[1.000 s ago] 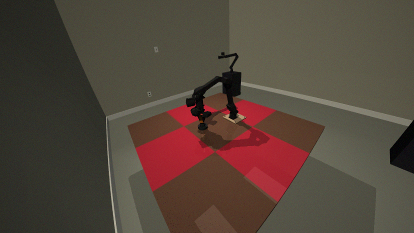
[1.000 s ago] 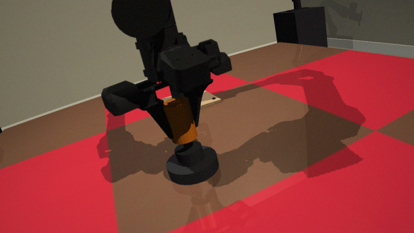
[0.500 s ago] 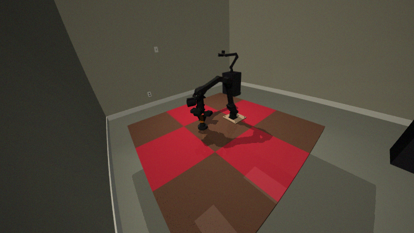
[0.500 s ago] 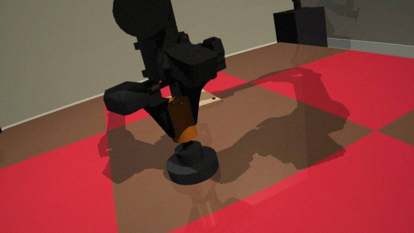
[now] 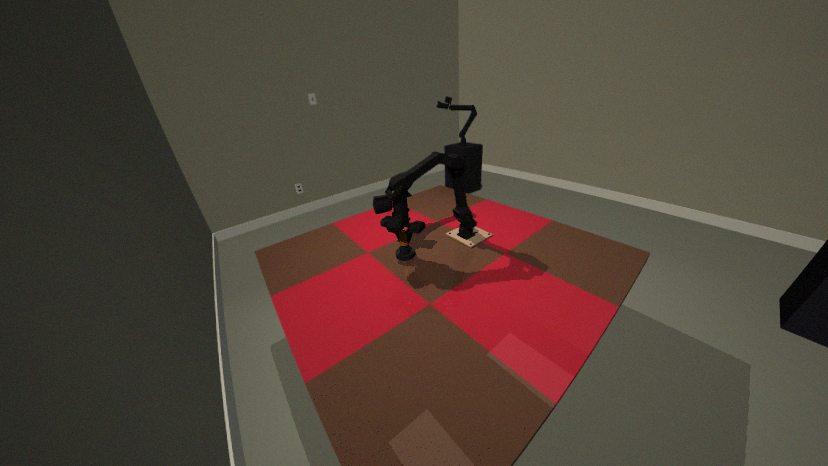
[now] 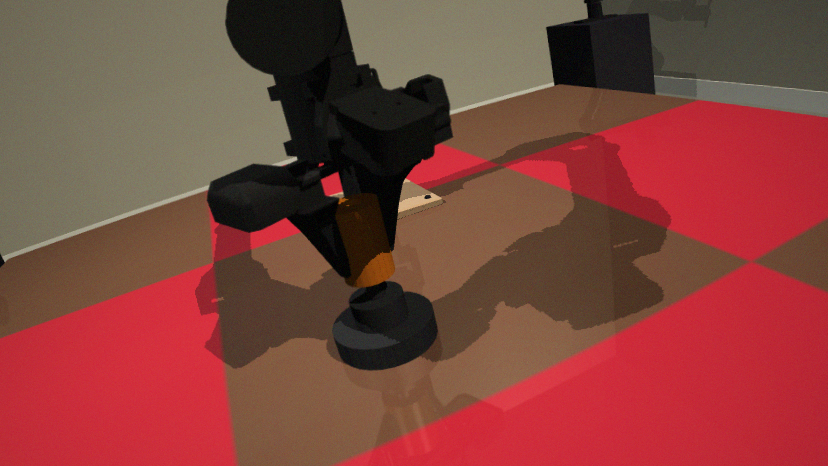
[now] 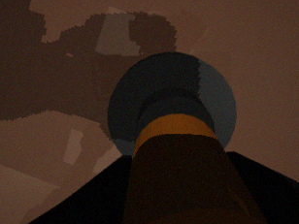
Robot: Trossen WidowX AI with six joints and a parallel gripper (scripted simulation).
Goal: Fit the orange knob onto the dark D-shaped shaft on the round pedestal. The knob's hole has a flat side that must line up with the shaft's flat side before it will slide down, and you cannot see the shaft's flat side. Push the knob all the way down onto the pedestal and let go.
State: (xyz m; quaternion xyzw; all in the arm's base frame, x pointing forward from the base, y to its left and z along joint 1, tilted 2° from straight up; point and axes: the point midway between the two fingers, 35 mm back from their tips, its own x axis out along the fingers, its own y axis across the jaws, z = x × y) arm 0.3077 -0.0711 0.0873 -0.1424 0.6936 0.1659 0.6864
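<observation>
The orange knob lies 20 mm above my gripper tip. The rest, counted from my gripper tip: dark round pedestal 40 mm below.
</observation>
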